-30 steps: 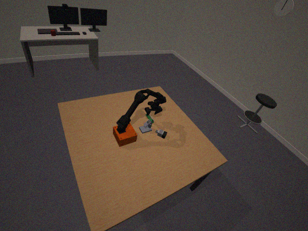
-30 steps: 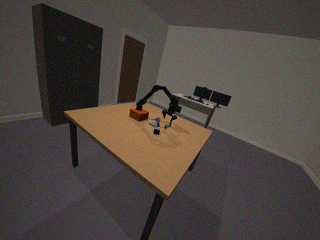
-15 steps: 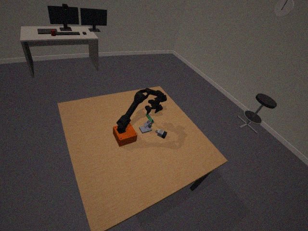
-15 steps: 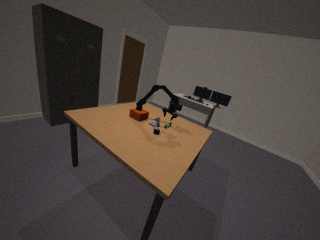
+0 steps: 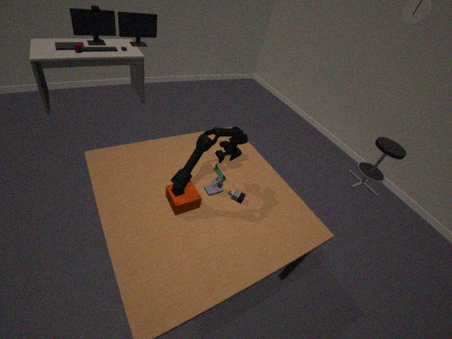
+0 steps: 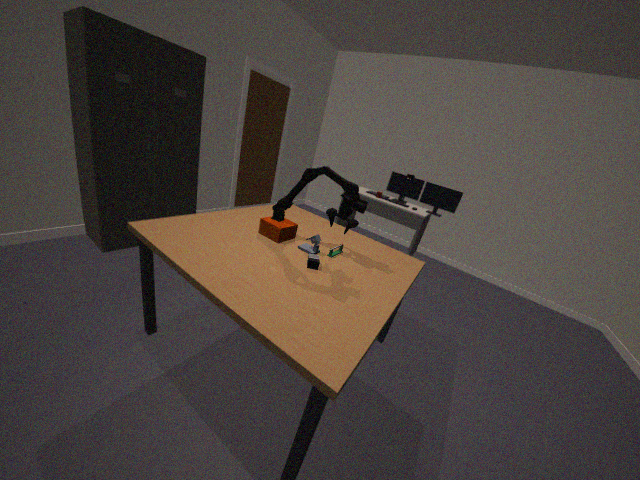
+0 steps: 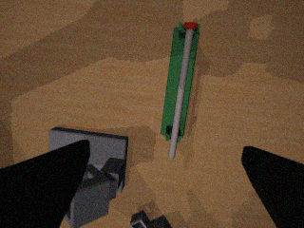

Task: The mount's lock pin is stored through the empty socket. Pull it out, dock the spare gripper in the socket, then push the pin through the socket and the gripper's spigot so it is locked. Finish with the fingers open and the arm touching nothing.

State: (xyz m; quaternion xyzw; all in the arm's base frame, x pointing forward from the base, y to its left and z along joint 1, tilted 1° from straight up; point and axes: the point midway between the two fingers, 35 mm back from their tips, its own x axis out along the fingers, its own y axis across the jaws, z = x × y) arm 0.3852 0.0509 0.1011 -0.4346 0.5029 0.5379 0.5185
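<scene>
Now: the spare gripper 200 mm to the right of my gripper tip, 140 mm below it and 10 mm behind it. From my gripper tip the other things lie so: grey mount 100 mm below, 100 mm behind, 80 mm to the right; then green holder 130 mm below, 30 mm to the left, 10 mm ahead.
</scene>
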